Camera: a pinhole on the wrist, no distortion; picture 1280 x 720 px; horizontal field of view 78.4 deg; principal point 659.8 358.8 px. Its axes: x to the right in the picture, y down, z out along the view. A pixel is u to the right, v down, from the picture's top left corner.
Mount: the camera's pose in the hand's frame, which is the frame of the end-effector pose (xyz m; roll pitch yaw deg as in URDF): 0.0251 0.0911 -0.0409 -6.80 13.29 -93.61
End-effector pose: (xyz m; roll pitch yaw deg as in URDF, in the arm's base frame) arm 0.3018 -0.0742 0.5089 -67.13 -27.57 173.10
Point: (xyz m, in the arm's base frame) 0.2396 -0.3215 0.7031
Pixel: 769.2 484.8
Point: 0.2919 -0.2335 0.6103
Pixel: 852.4 332.4
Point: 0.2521 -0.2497 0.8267
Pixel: 1032.8 606.2
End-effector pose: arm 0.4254 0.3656 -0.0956 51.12 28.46 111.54
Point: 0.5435 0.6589 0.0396
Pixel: 574.7 514.5
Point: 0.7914 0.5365 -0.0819
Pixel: 1080.3 284.4
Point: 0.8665 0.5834 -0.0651
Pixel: 1034.5 294.0
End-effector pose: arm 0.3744 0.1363 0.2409 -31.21 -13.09 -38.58
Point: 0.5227 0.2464 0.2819
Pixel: 209.4 413.4
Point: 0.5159 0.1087 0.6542
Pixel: 864.1 624.5
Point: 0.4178 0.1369 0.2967
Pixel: 1107.9 442.6
